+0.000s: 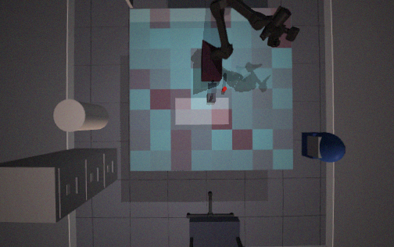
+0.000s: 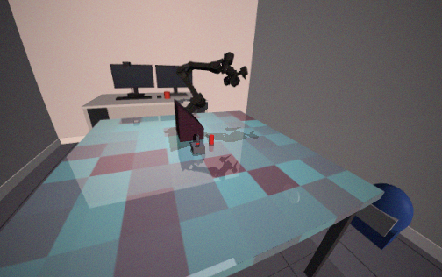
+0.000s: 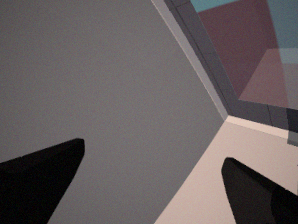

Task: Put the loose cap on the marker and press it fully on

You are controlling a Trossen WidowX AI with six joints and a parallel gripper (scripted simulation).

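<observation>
Now: gripper tip 240 mm short of the red cap, 350 mm to the left of it and 310 mm above it. From my gripper tip the other things lie so: holder block: 300 mm ahead, 450 mm to the right, 320 mm below; then marker: 300 mm ahead, 450 mm to the right, 260 mm below.
</observation>
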